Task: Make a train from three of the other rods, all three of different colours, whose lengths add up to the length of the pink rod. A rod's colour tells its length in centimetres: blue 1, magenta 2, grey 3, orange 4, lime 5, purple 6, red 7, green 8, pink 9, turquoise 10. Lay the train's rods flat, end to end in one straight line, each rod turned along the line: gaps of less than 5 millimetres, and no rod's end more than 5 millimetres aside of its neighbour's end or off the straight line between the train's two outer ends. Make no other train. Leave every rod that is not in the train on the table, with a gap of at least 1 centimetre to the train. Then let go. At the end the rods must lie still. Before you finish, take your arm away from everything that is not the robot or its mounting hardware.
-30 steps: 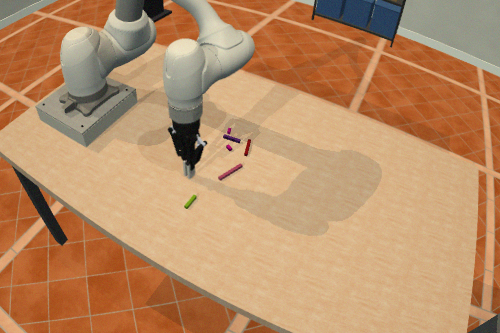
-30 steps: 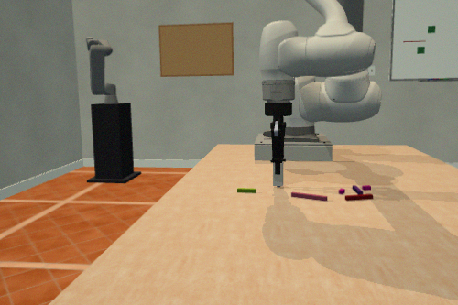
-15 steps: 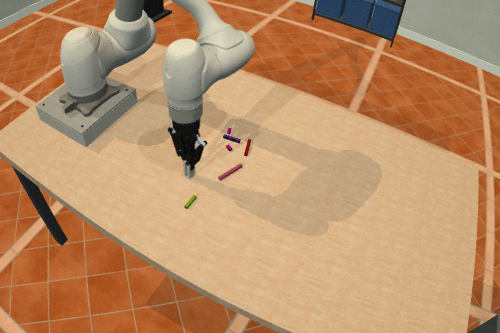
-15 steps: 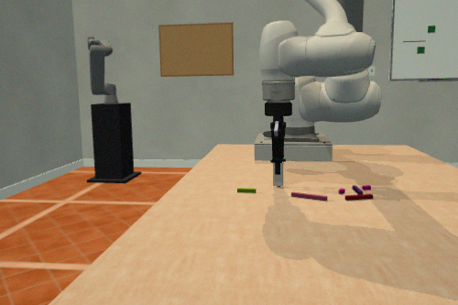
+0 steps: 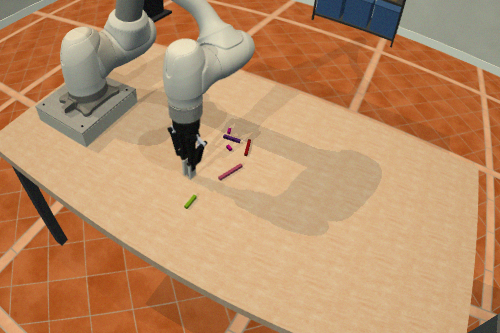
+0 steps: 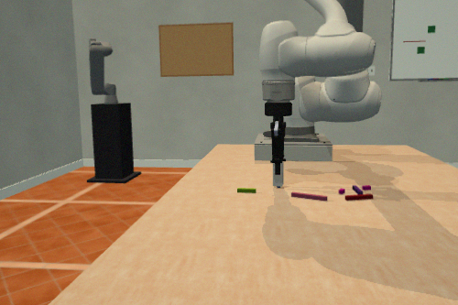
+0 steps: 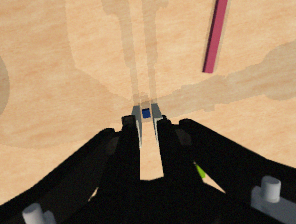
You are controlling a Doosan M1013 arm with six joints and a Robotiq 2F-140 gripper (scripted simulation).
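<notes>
Now: hand 30 mm above the blue rod. Also, from my hand: pink rod (100 mm ahead, 80 mm to the left, 30 mm below); lime rod (80 mm to the right, 60 mm ahead, 30 mm below); purple rod (210 mm to the left, 30 mm below, 30 mm ahead).
</notes>
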